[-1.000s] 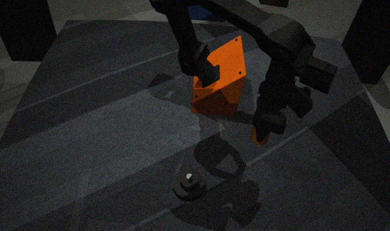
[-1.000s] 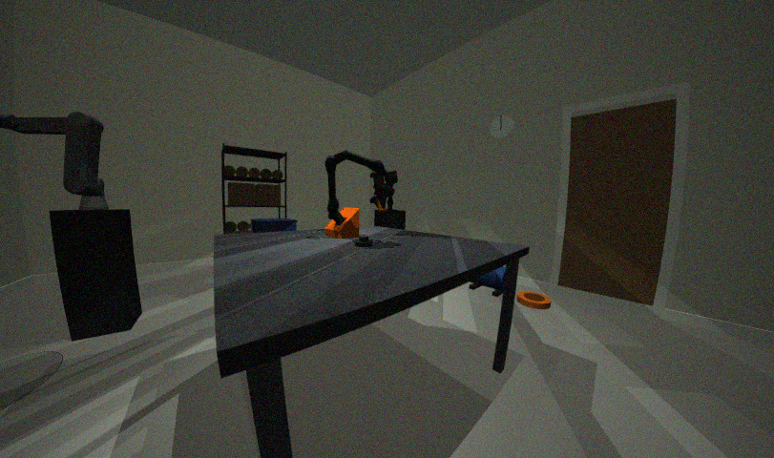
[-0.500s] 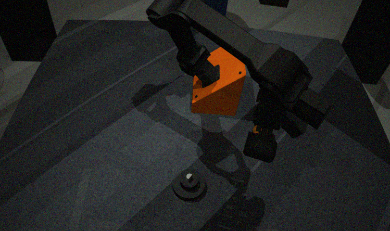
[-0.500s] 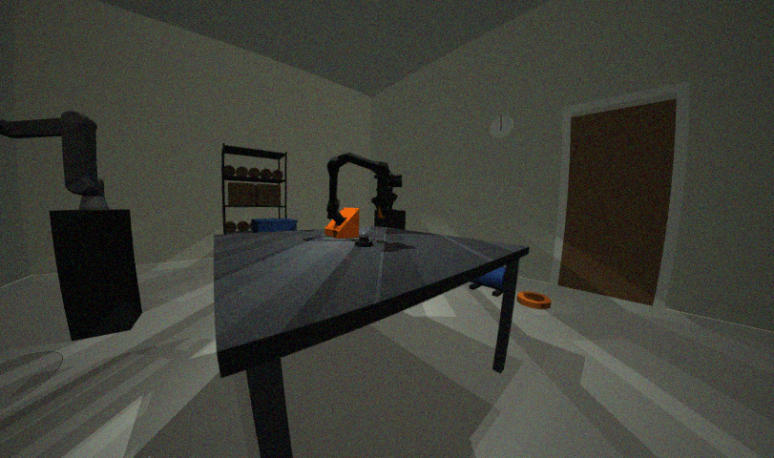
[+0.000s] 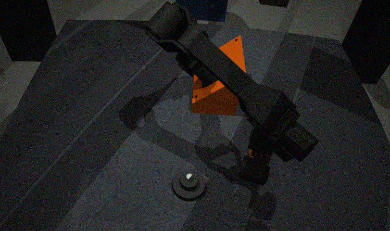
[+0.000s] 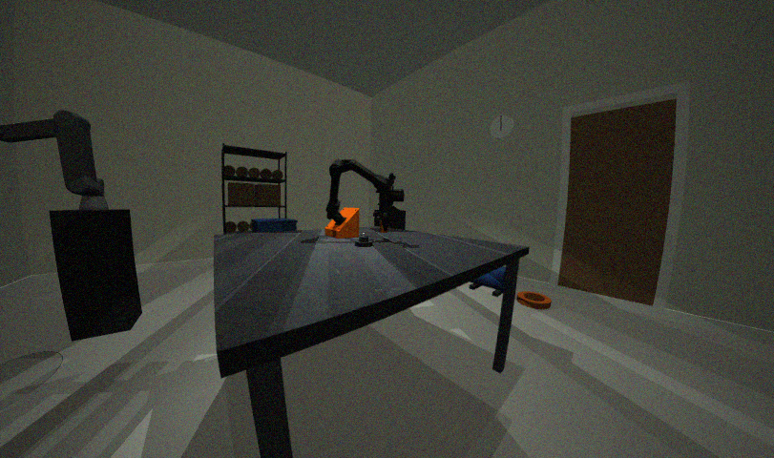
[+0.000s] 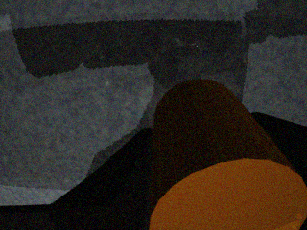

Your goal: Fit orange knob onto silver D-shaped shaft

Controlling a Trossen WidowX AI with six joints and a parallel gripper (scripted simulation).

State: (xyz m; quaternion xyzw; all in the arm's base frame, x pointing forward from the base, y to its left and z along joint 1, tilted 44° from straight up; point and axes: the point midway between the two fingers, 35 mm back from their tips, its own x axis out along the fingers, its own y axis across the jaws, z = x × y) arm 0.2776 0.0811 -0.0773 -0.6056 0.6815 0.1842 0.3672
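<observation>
The dark round pedestal is 40 mm ahead of my gripper tip, 160 mm to the right of it and 30 mm below it. Round my gripper tip: orange knob (30 mm above).
</observation>
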